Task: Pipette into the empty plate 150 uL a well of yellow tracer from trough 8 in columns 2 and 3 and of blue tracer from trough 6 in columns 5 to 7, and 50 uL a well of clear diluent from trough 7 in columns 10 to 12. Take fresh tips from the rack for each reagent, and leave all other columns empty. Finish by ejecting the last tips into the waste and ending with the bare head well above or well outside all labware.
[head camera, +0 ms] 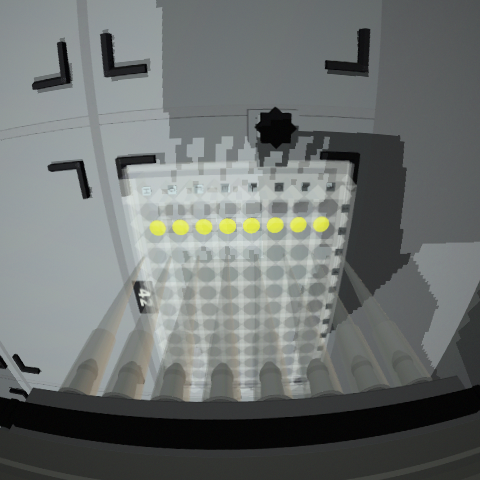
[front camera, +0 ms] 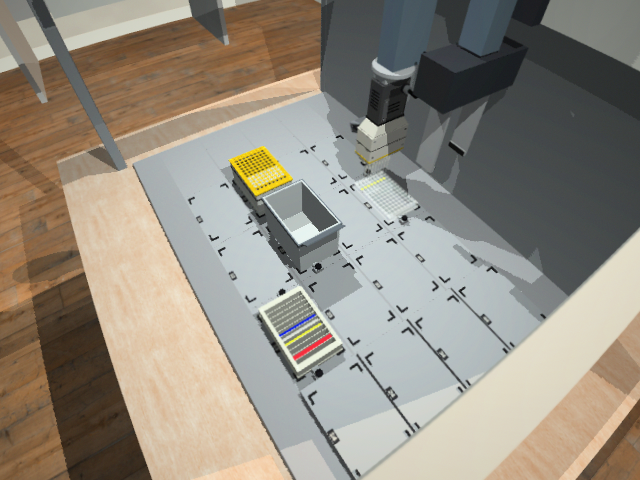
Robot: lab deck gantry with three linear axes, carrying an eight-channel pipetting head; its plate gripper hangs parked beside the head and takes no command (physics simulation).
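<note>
The pipetting head (front camera: 381, 136) is low over the far end of the clear plate (front camera: 401, 209) (head camera: 240, 169). Its eight tips (front camera: 376, 165) (head camera: 222, 380) are on; no colour shows in them. A yellow line (front camera: 373, 183) (head camera: 227, 226) fills the plate's second column from the top edge in the head view; the other columns show no colour. The trough block (front camera: 319, 364) holds blue (front camera: 297, 325), clear, yellow (front camera: 303, 334) and red (front camera: 313, 347) strips. The yellow tip rack (front camera: 253, 161) has white tips in its nearer part. The parked plate gripper (front camera: 446, 158) hangs open and empty.
The tall grey waste bin (front camera: 318, 254) stands between the tip rack and the trough block, its open top above both. A black knob (front camera: 404, 219) (head camera: 275, 128) sits on the deck beside the plate. A dark wall (front camera: 496, 170) rises behind the plate.
</note>
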